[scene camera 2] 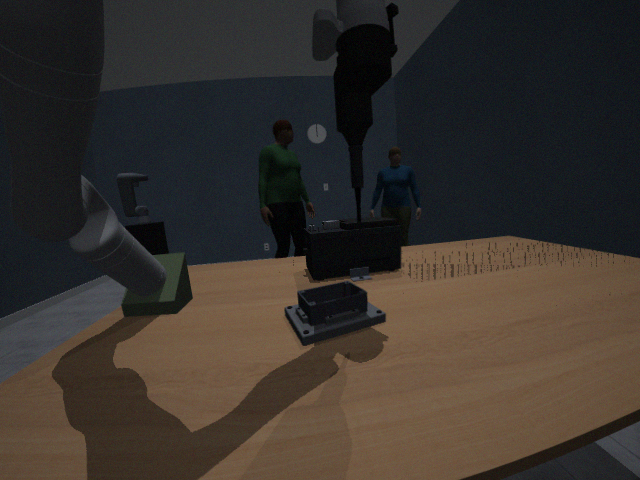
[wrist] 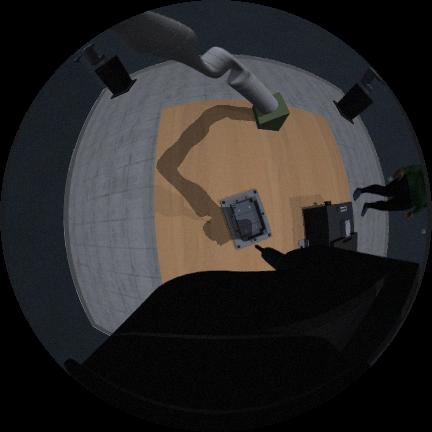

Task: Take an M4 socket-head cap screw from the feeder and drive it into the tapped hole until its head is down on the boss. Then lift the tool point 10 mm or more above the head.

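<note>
The black screwdriver (scene camera 2: 358, 221) (wrist: 257, 246) points straight down with its thin bit high above the table. The bit's end is too small and dark to show whether a screw sits on it. In the wrist view the tip appears just off the lower edge of the grey base plate (scene camera 2: 356, 325) (wrist: 227, 220). A dark open-topped housing (scene camera 2: 338, 311) (wrist: 248, 216) sits on that plate. Its bosses are small and the tapped hole cannot be made out. The black screw feeder (scene camera 2: 354, 253) (wrist: 316, 222) stands behind the housing in the scene view, with small light parts on top.
A small grey bracket (scene camera 2: 360, 274) (wrist: 303, 244) lies beside the feeder. The arm's base stands on a green block (scene camera 2: 178, 289) (wrist: 272, 120) at the table's edge. Two people, one in green (scene camera 2: 281, 175) and one in blue (scene camera 2: 396, 183), stand beyond the table (scene camera 2: 491, 351) (wrist: 200, 260).
</note>
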